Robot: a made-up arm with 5 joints. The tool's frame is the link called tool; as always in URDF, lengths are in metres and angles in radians.
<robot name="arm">
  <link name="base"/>
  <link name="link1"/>
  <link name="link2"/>
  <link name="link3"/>
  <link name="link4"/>
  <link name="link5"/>
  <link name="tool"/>
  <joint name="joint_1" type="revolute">
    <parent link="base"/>
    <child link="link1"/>
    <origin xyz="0 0 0.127"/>
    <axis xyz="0 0 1"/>
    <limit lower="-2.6" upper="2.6"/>
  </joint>
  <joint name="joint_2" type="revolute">
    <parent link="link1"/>
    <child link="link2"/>
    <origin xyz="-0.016 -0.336 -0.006"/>
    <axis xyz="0 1 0"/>
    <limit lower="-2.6" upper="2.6"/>
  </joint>
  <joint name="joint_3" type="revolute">
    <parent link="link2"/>
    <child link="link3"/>
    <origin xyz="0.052 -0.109 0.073"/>
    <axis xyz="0 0 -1"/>
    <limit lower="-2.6" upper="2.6"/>
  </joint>
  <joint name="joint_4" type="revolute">
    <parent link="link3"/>
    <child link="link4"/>
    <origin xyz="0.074 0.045 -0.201"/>
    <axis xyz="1 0 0"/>
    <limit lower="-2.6" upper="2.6"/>
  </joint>
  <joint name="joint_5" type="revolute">
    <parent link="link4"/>
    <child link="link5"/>
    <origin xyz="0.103 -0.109 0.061"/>
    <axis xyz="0 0 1"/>
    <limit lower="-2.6" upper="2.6"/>
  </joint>
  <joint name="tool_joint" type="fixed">
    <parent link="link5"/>
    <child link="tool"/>
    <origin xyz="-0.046 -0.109 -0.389"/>
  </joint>
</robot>
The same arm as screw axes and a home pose.
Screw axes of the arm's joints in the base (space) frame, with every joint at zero. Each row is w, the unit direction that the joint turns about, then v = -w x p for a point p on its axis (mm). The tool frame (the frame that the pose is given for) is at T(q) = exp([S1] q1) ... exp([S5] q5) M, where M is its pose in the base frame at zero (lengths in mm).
S1 = (0, 0, 1, 0.0, 0.0, 0.0)
S2 = (0, 1, 0, -121.0, 0.0, -16.0)
S3 = (0, 0, -1, 445.0, 36.0, 0.0)
S4 = (1, 0, 0, 0.0, -7.0, 400.0)
S5 = (0, 0, 1, -509.0, -213.0, 0.0)
M =
1 0 0 167.0
0 1 0 -618.0
0 0 1 -335.0
0 0 0 1
Joint limits (deg, base to tool): -148.97..148.97 -148.97..148.97 -148.97..148.97 -148.97..148.97 -148.97..148.97

